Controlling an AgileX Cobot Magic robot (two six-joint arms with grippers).
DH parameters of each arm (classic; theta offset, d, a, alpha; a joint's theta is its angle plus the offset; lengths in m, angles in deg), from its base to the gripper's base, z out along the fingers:
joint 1: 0 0.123 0 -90
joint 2: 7.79 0 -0.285 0
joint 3: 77.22 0 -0.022 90
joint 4: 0 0.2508 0 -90
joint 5: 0 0 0.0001 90
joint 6: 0 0.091 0 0
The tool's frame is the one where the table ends.
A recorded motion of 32 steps. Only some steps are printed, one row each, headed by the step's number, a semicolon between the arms.
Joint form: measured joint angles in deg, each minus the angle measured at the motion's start. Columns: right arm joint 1, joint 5, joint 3, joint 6, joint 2, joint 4; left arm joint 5, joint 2, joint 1, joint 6, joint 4, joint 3.
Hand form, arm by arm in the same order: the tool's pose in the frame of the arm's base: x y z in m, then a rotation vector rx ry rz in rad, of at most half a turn. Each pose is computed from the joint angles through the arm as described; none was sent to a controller.
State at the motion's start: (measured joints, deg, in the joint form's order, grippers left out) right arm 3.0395 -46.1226 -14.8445 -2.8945 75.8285 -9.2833; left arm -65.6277 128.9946 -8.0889 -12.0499 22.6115 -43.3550
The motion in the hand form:
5: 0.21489 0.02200 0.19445 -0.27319 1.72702 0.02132; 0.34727 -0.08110 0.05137 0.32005 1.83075 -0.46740
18: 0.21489 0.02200 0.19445 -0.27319 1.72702 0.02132; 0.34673 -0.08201 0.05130 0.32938 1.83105 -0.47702
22: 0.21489 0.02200 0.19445 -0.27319 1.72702 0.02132; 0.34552 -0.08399 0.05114 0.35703 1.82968 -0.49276
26: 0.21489 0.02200 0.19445 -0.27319 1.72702 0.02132; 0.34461 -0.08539 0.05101 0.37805 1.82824 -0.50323
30: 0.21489 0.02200 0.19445 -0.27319 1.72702 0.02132; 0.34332 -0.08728 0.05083 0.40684 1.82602 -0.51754
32: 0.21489 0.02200 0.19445 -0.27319 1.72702 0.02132; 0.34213 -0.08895 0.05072 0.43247 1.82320 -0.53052
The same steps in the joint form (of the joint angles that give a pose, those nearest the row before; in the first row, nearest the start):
5: 0.00 0.00 0.00 0.00 0.00 0.00; 0.00 0.00 0.00 -1.11 -0.31 -0.71
18: 0.00 0.00 0.00 0.00 0.00 0.00; 0.00 0.00 0.00 -1.35 0.42 -0.71
22: 0.00 0.00 0.00 0.00 0.00 0.00; 0.00 0.00 0.00 -1.45 2.03 -0.71
26: 0.00 0.00 0.00 0.00 0.00 0.00; 0.00 0.00 0.00 -1.45 3.19 -0.71
30: 0.00 0.00 0.00 0.00 0.00 0.00; 0.00 0.00 0.00 -1.45 4.77 -0.71
32: 0.00 0.00 0.00 0.00 0.00 0.00; -0.04 0.00 0.00 -1.45 6.19 -0.71

